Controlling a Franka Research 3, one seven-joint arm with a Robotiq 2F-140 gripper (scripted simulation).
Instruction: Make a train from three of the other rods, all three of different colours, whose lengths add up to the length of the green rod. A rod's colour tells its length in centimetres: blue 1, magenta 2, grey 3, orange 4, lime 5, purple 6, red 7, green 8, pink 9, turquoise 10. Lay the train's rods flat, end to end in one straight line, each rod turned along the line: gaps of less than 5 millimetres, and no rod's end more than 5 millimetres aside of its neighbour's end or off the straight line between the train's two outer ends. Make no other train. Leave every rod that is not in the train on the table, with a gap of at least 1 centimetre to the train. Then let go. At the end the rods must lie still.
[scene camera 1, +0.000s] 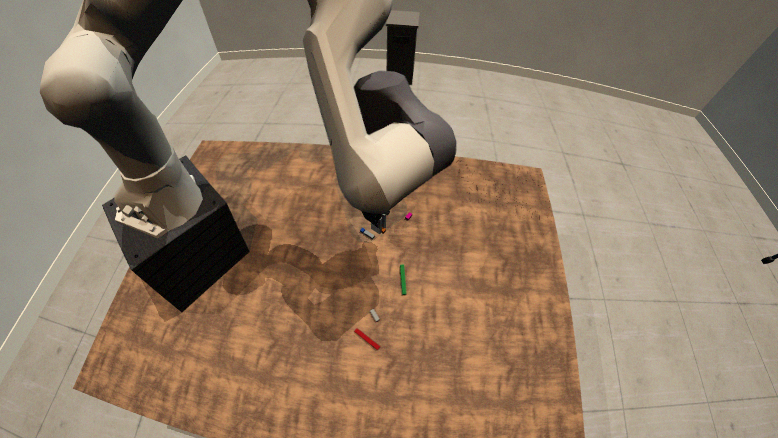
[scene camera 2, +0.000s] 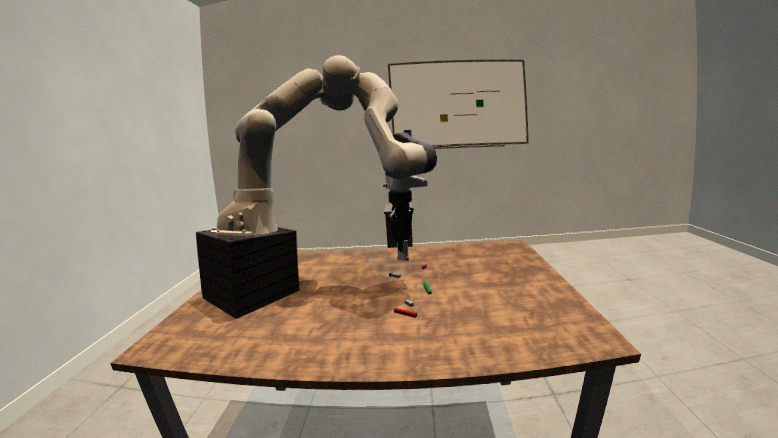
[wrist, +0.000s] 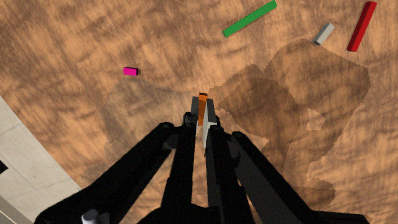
I see my gripper (scene camera 2: 403, 259).
My gripper also shows in the wrist view (wrist: 201, 107).
